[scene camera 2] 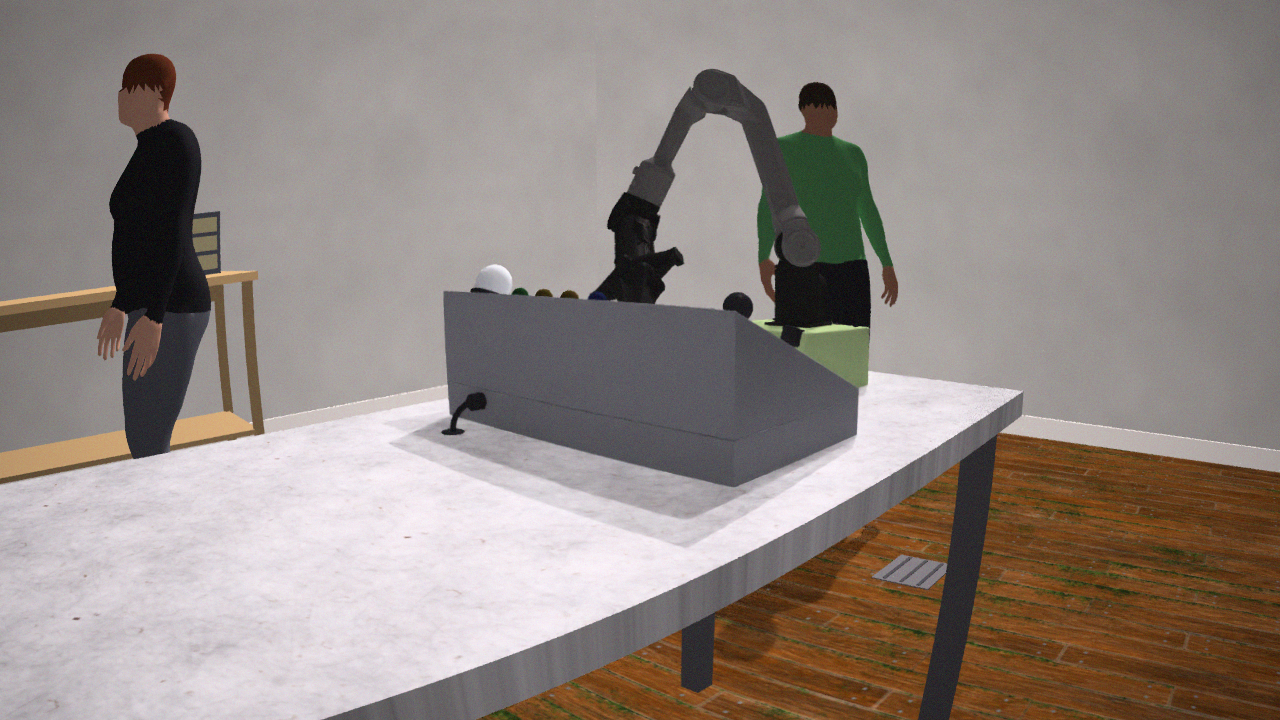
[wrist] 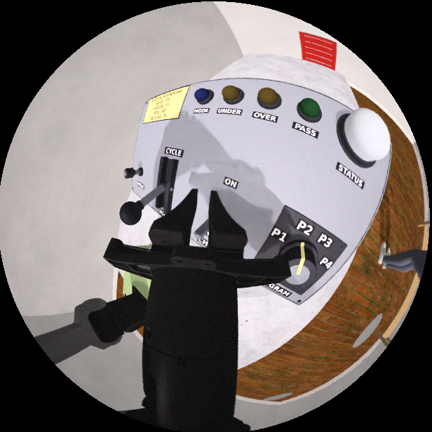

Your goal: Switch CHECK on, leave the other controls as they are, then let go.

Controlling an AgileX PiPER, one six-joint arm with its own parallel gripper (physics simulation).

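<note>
The grey sloped console (scene camera 2: 590, 385) (wrist: 310, 160) stands on the table. In the wrist view the ON label (wrist: 230, 182) shows just beyond the fingertips, and the CHECK label (wrist: 202, 242) is mostly hidden behind the fingers. A small grey part of the CHECK switch (wrist: 202, 229) shows between the fingers; its position cannot be told. My gripper (wrist: 203, 196) is open by a narrow gap, with its fingers over the CHECK switch; contact cannot be made out. In the scene view the console's back hides the fingertips.
The CYCLE lever's black knob (scene camera 2: 737, 304) (wrist: 131, 213) is left of the fingers in the wrist view; the PROGRAM dial (wrist: 300, 272) is to the right, its yellow line near P2. The white STATUS dome (scene camera 2: 493, 280) (wrist: 367, 135) and several lamps line the console's far edge.
</note>
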